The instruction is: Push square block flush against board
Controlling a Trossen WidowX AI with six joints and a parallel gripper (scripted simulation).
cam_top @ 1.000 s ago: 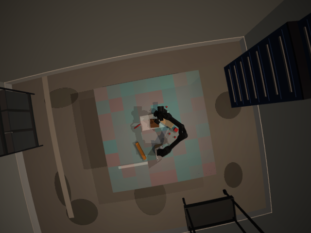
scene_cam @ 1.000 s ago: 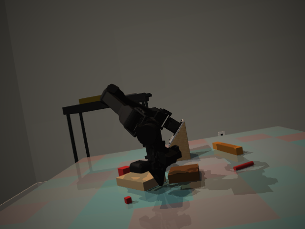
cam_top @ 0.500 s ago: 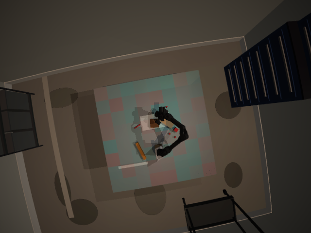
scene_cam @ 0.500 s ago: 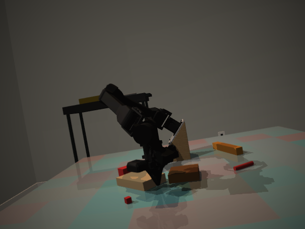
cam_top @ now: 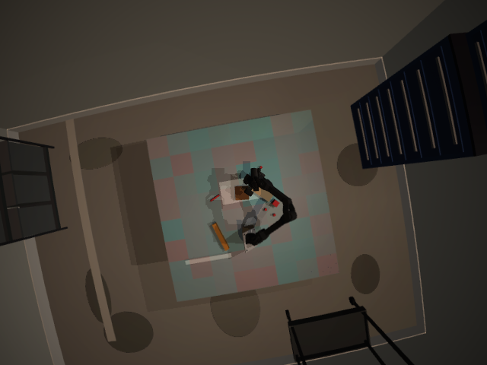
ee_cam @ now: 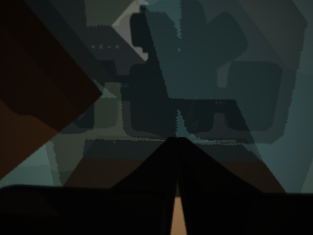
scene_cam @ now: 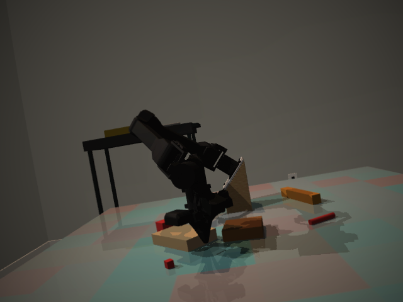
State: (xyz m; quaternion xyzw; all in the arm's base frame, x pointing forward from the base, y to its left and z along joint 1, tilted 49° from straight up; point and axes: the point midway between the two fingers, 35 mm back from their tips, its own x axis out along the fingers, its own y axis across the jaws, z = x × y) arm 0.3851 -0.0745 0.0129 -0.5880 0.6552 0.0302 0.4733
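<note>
My gripper tip is 7 cm to the left of the tan board, 6 cm past it and 1 cm below it. Round my gripper tip: orange-brown square block: 9 cm to the left, 7 cm behind, 1 cm above; then long orange bar: 39 cm behind, 27 cm to the left, 1 cm above; then big red cube: 16 cm to the right, 16 cm behind, 1 cm above.
</note>
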